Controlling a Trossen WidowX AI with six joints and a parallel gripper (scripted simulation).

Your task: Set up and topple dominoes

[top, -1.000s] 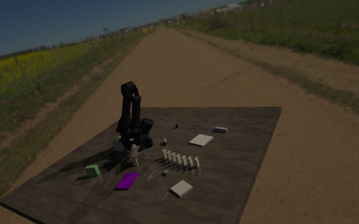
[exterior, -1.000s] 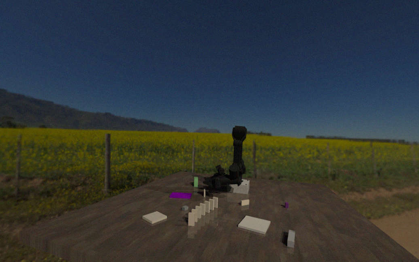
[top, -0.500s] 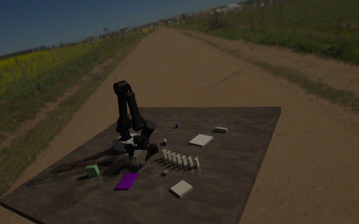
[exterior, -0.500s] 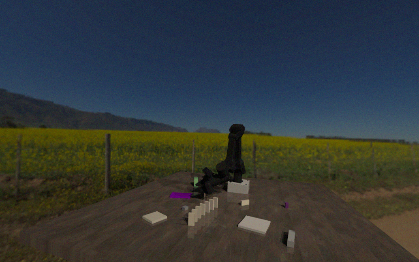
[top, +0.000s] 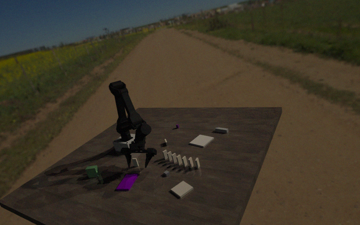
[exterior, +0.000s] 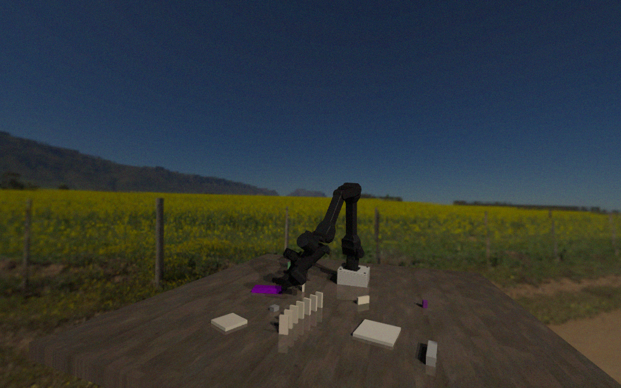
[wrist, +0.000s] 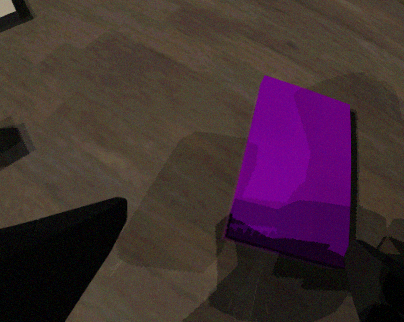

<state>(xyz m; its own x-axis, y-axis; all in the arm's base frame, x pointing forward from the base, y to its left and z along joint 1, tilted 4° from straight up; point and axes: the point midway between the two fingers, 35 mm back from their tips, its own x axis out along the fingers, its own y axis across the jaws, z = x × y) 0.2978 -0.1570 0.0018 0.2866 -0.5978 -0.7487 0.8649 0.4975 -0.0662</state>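
Now: gripper tip 7 cm to the left of the purple flat tile, 4 cm above it and 1 cm past it. The rest, counted from my gripper tip: white flat plate 40 cm to the left, 13 cm ahead, 4 cm below; then small grey cube 15 cm ahead, 6 cm to the left, 4 cm below; then green cube 26 cm behind, 12 cm to the right, 2 cm below.
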